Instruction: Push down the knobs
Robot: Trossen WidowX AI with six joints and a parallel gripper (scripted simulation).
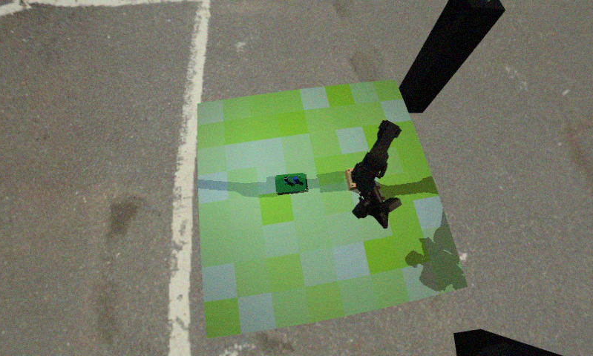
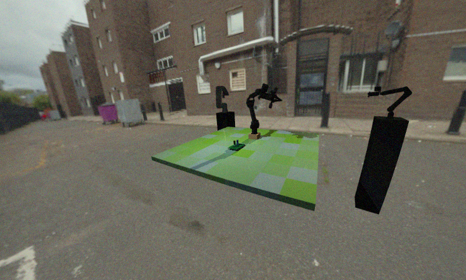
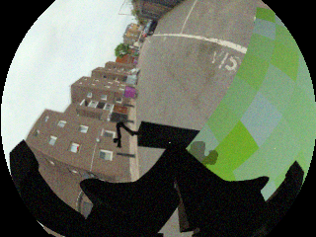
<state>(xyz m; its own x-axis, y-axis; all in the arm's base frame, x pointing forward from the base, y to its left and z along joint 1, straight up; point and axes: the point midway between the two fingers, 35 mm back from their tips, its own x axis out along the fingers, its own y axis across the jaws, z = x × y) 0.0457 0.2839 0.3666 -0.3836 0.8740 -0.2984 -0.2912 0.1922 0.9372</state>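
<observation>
The blue knob is 360 mm below my gripper tip, 320 mm to the right of it and 300 mm ahead of it. The rest, counted from my gripper tip: round dark knob: 350 mm below, 340 mm ahead, 320 mm to the right.
</observation>
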